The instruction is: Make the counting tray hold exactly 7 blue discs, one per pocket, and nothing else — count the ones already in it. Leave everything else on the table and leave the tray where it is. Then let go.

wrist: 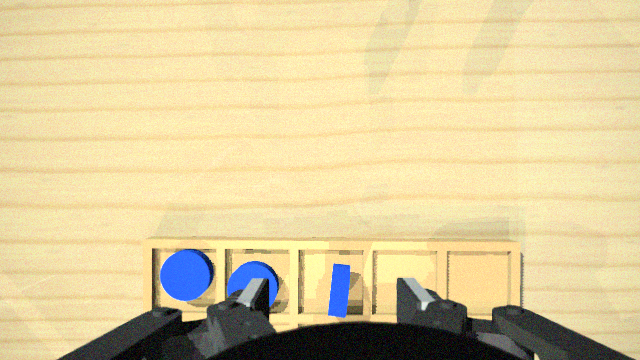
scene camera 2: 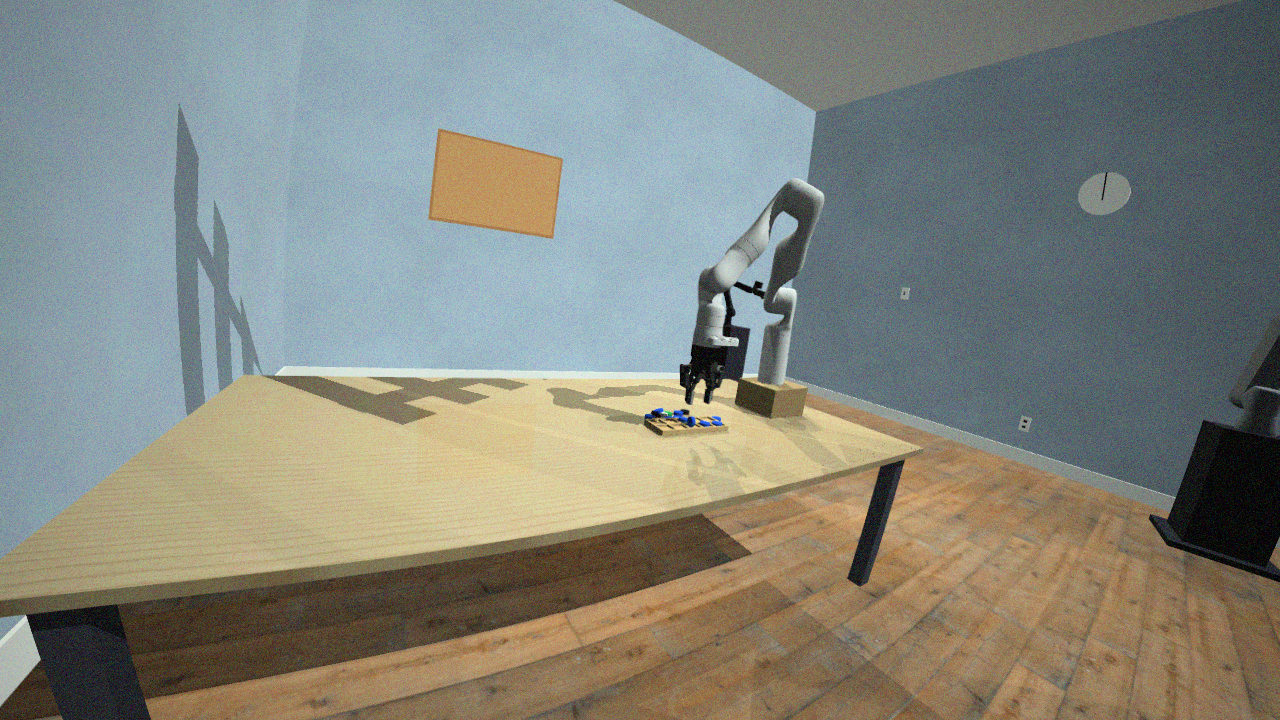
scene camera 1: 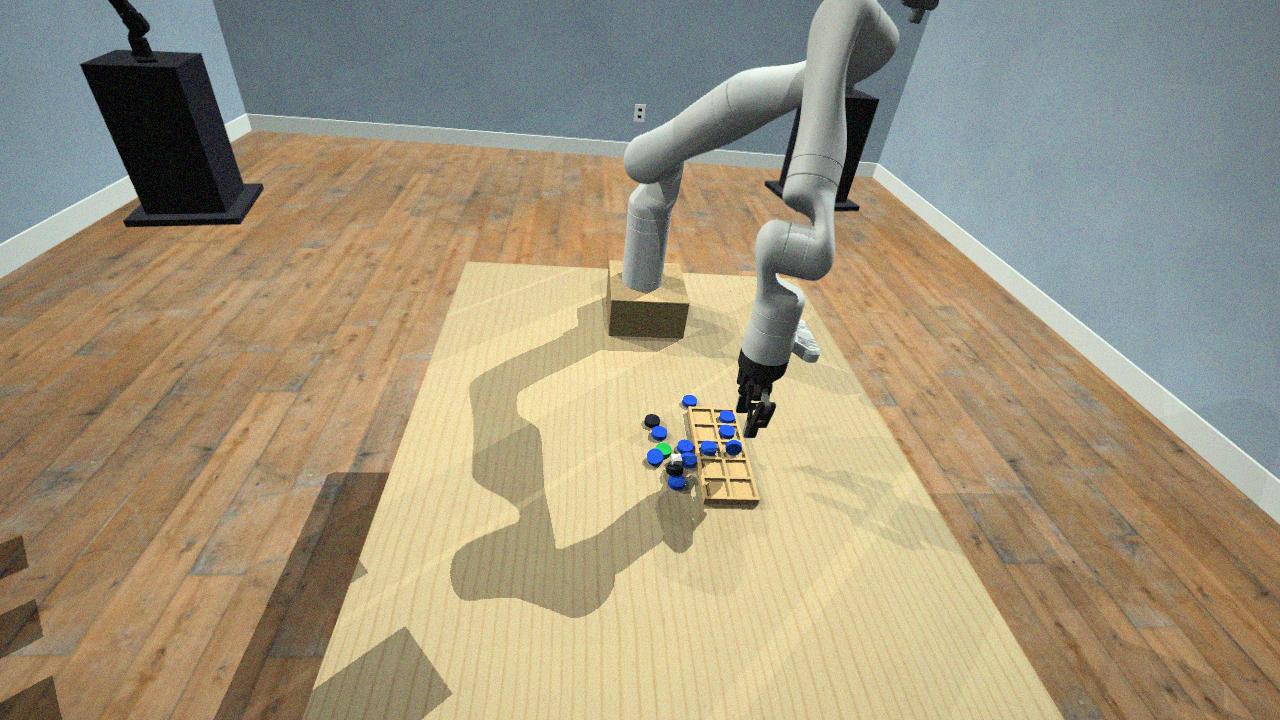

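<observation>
A blue disc [wrist: 339, 291] rests on a wooden counting tray [scene camera 1: 724, 479]. On the wooden counting tray I also see a blue disc [wrist: 185, 275] sitting, and a further blue disc [wrist: 240, 278] rests on the wooden counting tray as well.
</observation>
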